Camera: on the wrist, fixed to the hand. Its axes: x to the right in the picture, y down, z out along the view.
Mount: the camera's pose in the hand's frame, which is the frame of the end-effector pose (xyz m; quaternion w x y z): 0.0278 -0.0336 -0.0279 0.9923 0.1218 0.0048 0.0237
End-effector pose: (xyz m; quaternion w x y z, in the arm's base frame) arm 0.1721 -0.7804 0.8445 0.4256 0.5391 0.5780 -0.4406
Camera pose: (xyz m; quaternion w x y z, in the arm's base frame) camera 0.1365 -0.7475 0.8263 0.3643 0.6026 0.5091 -0.4949
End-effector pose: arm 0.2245 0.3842 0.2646 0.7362 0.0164 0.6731 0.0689
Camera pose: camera 0.2018 0.3525 0.2306 0.7236 0.1216 0.6794 0.0039
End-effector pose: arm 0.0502 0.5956 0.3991 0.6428 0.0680 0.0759 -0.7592
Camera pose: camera 0.0126 0.5799 0.3671 0.6472 0.1512 -0.0157 -0.7470
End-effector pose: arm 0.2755 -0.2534 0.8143 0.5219 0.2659 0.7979 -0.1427
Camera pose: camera 0.2264 -0.2591 0.7989 0.4850 0.3470 0.7705 -0.2251
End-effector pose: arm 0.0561 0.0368 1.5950 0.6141 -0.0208 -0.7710 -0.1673
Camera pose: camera 0.0675 -0.0076 1.6190 0.6196 0.0367 -0.7820 -0.0576
